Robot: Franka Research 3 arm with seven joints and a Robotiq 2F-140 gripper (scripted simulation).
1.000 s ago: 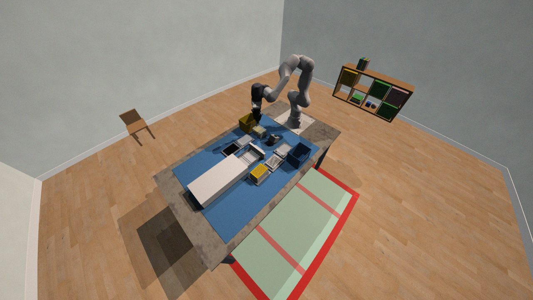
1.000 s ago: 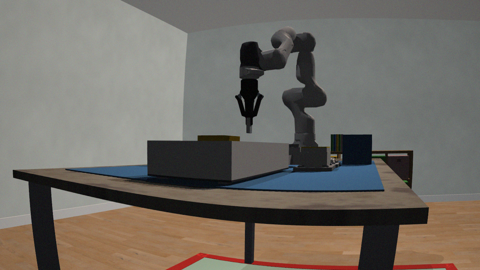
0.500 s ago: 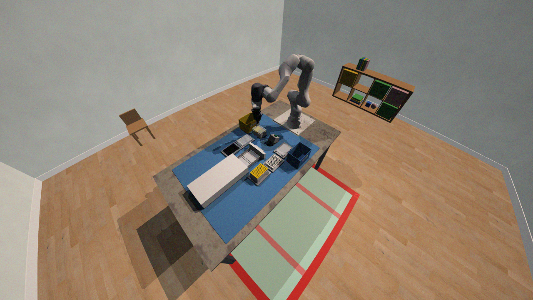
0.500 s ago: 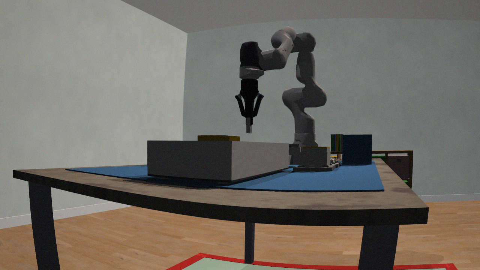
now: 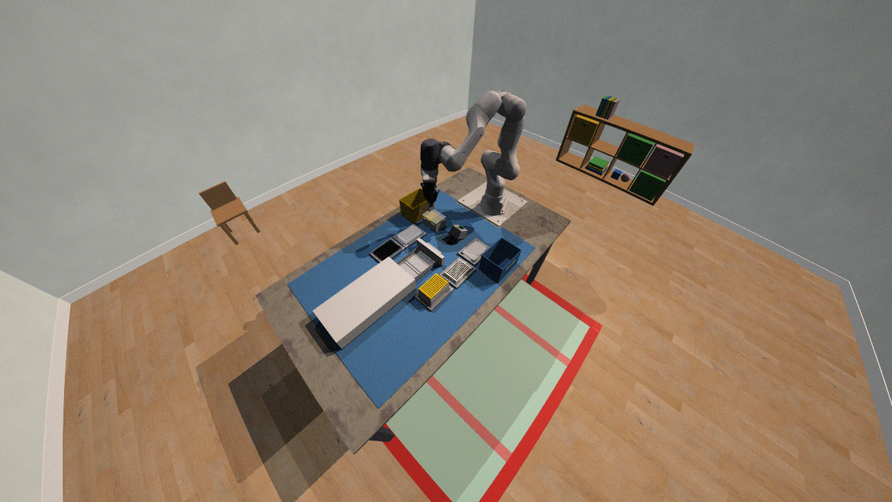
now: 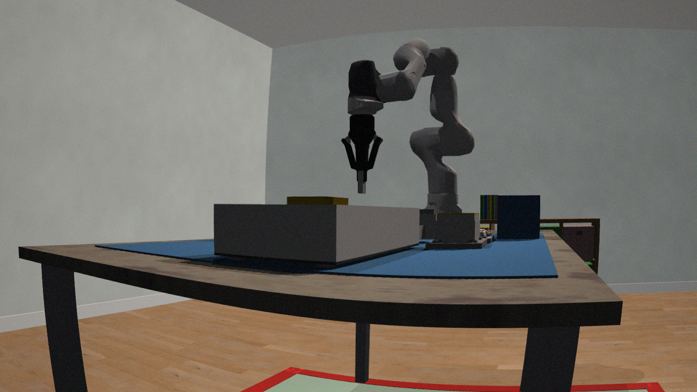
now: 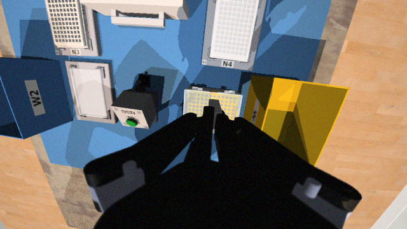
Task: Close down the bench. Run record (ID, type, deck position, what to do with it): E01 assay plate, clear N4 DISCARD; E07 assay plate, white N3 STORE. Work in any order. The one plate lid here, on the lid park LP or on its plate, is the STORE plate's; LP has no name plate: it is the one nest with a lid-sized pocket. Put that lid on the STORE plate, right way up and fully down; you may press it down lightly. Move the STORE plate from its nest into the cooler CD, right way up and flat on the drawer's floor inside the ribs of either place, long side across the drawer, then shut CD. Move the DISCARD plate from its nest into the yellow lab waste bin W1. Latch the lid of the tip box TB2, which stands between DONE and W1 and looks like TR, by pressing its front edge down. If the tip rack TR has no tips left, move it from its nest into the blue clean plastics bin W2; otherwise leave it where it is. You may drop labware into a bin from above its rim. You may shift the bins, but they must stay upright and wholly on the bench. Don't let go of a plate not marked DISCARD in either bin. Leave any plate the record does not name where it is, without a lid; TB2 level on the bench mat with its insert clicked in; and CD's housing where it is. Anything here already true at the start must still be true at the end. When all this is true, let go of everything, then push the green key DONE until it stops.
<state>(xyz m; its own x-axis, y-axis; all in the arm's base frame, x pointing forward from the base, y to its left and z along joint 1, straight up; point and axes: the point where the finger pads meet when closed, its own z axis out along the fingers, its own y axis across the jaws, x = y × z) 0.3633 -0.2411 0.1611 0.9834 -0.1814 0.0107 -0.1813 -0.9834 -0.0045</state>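
The TB2 lid lies 10 cm below my hand and 3 cm behind it. The rest, counted from my hand: yellow bin W1: 15 cm to the right, 13 cm below, 6 cm behind; tip box TB2: 12 cm below, 3 cm behind; yellow insert: 11 cm below, 3 cm behind.
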